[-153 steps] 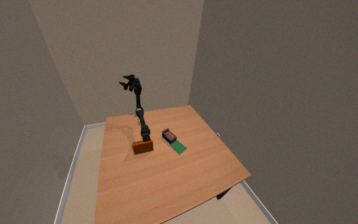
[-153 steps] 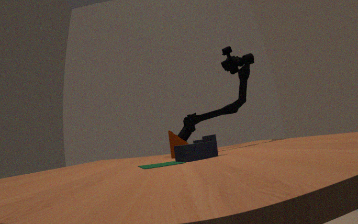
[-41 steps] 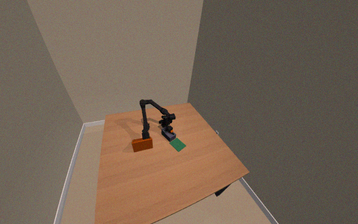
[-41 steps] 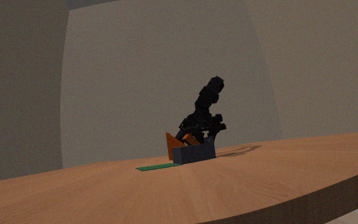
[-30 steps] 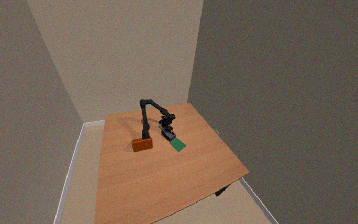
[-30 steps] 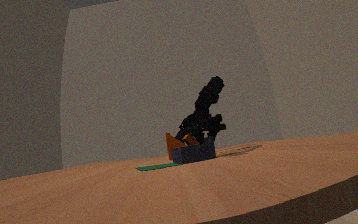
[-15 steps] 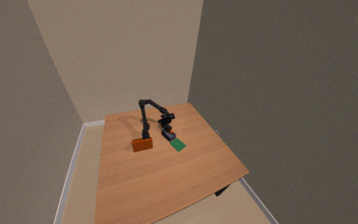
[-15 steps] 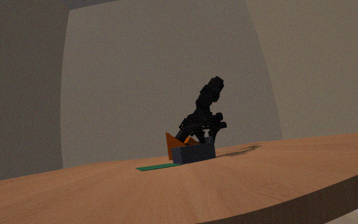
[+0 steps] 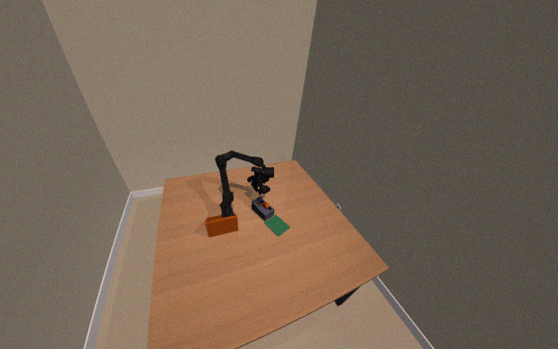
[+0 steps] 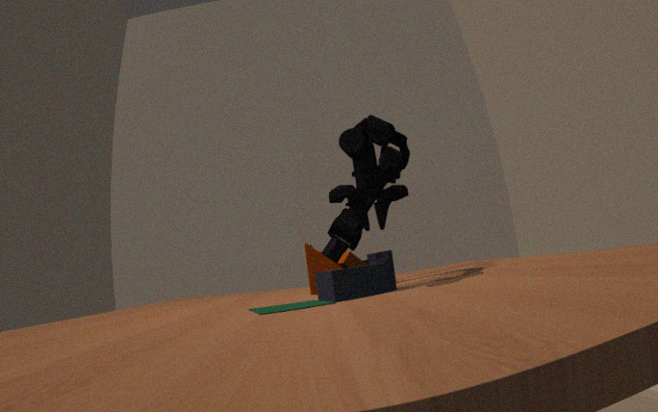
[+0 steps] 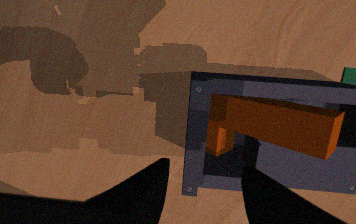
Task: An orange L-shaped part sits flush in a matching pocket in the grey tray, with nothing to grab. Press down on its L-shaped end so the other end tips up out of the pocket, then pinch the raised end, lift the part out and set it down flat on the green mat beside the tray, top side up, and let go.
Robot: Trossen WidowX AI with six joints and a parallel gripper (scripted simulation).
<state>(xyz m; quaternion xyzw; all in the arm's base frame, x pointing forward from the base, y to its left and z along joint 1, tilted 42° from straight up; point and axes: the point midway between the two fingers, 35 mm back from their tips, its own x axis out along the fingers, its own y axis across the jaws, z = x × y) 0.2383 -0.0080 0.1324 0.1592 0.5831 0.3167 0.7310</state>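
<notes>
Now: gripper tip 40 mm to the left of the orange L-shaped part and 100 mm above it. Round my gripper tip: green mat: 60 mm ahead, 210 mm to the right, 160 mm below.
</notes>
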